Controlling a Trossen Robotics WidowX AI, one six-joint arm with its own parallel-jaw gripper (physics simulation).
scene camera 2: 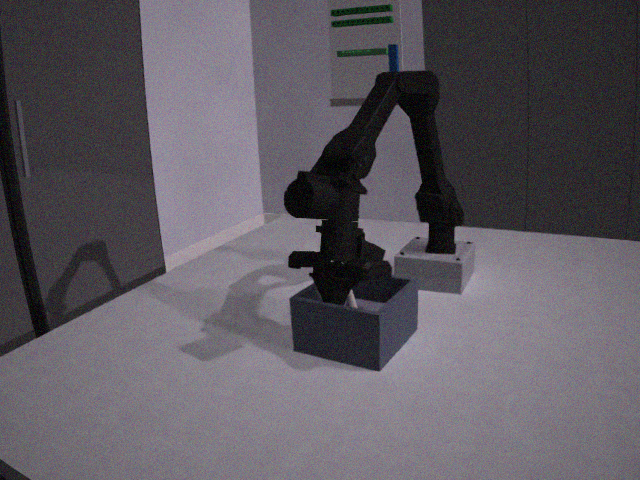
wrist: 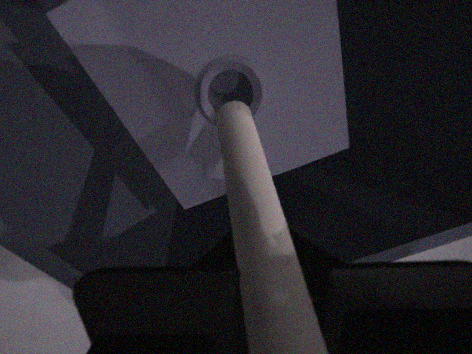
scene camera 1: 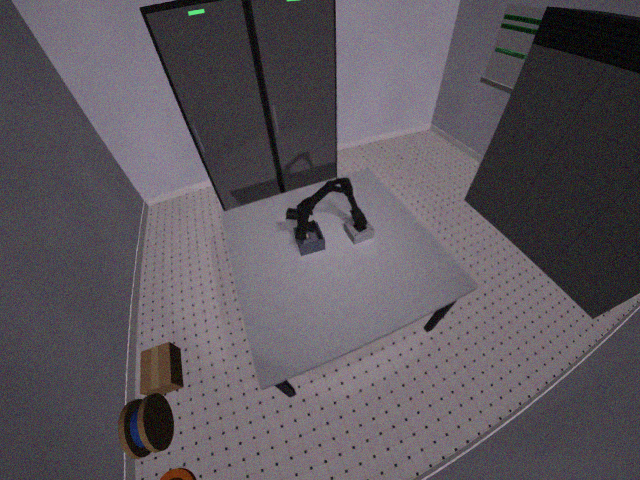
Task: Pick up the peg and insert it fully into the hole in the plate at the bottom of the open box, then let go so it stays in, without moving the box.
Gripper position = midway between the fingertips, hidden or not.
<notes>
In view: the gripper (scene camera 2: pixel 333 318), a blue-grey box (scene camera 2: pixel 363 338) and a peg (wrist: pixel 276 303).
The blue-grey box also shows in the wrist view (wrist: pixel 393 193). The gripper is seen too in the wrist view (wrist: pixel 256 218).
</notes>
